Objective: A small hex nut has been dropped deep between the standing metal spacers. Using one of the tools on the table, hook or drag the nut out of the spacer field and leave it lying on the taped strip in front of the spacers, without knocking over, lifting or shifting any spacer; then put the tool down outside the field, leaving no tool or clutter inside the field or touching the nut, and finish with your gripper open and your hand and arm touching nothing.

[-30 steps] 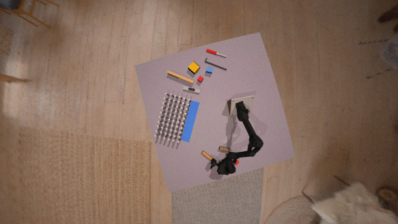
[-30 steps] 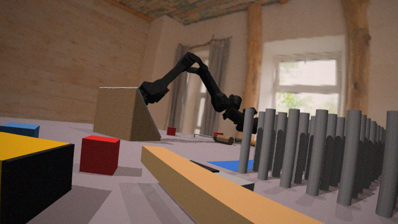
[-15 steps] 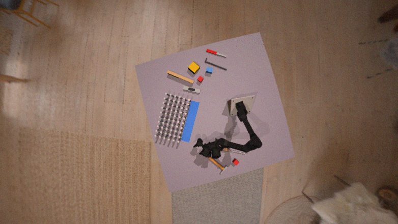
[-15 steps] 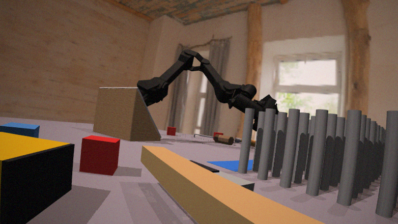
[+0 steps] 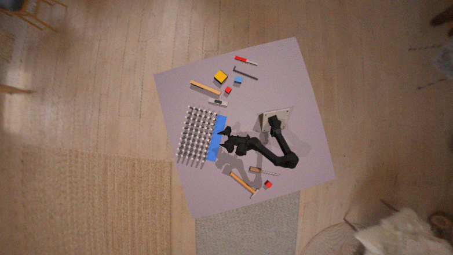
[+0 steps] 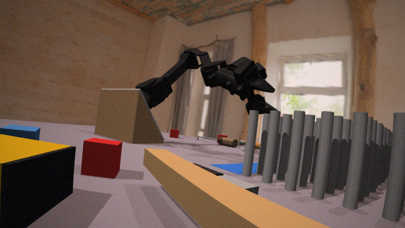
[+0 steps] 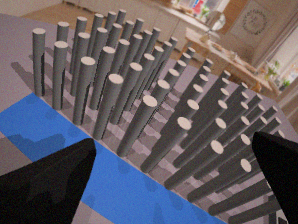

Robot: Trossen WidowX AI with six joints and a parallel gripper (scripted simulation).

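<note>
Now: gripper tip 270 mm past the wooden-handled file, 400 mm to the right of it and 140 mm above it. Round my gripper tip: blue taped strip (30 mm ahead, 10 mm to the right, 160 mm below); then hex nut (140 mm ahead, 130 mm to the right, 150 mm below); then grey bar (90 mm behind, 280 mm to the right, 140 mm below).
</note>
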